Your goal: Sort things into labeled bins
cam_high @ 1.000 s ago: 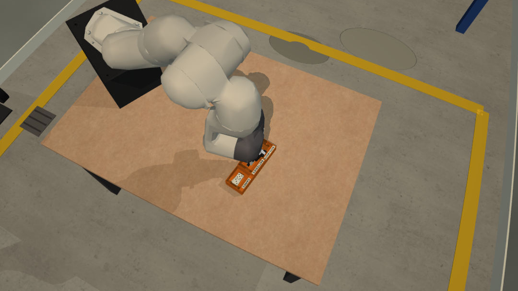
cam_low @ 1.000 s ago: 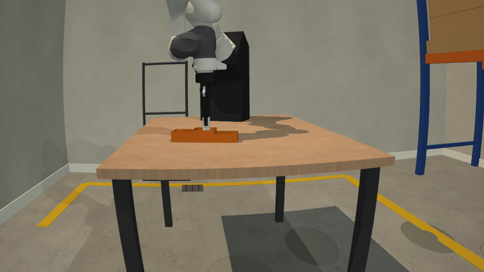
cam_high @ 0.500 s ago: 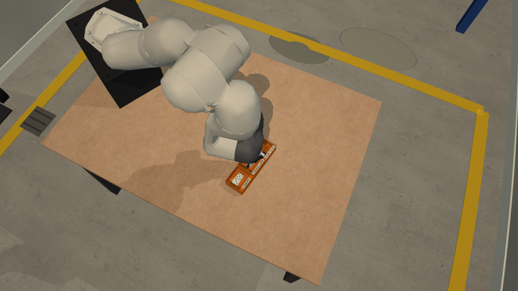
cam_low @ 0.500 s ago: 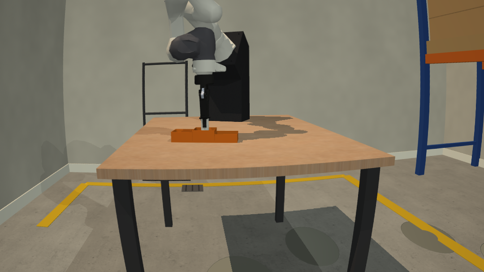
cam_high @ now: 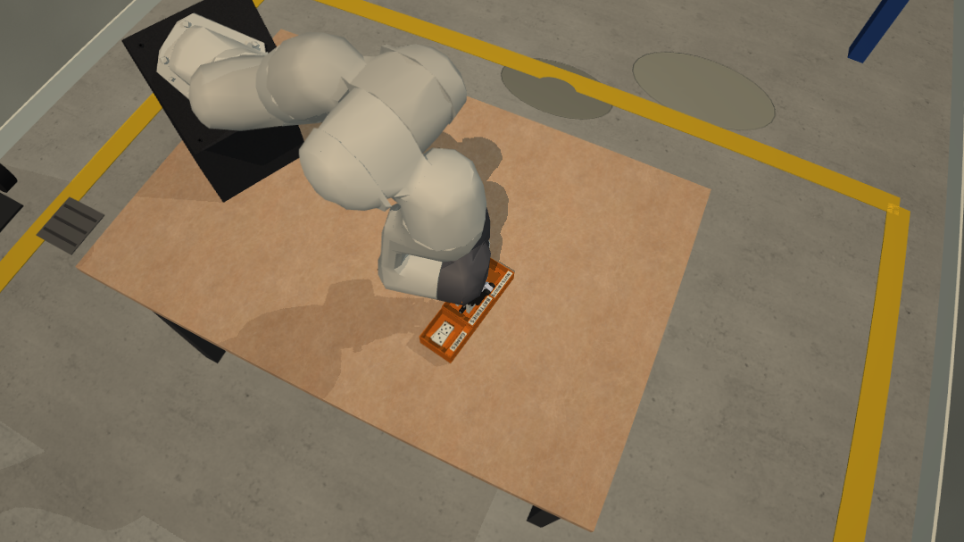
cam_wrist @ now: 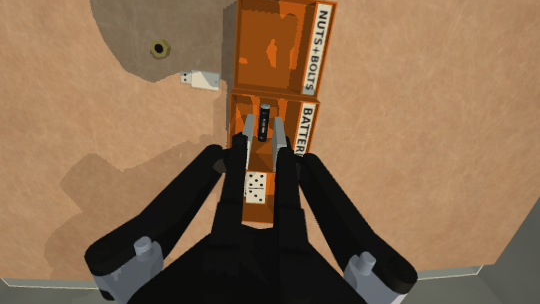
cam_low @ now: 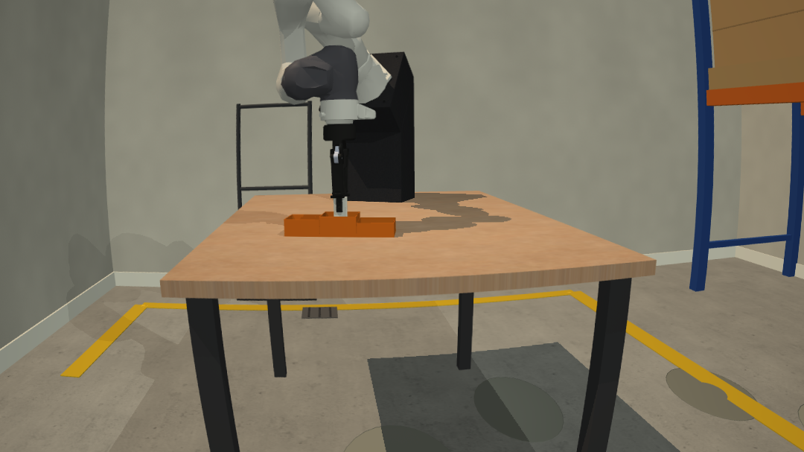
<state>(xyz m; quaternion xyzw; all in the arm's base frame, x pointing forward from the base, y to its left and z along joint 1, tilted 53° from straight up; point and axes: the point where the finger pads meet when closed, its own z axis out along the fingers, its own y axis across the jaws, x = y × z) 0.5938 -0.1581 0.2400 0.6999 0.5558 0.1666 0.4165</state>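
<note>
The black battery lies 4 cm below my hand. Round my hand: white USB stick (7 cm to the left, 5 cm below, 5 cm behind); then brass nut (11 cm to the left, 7 cm behind, 5 cm below).
</note>
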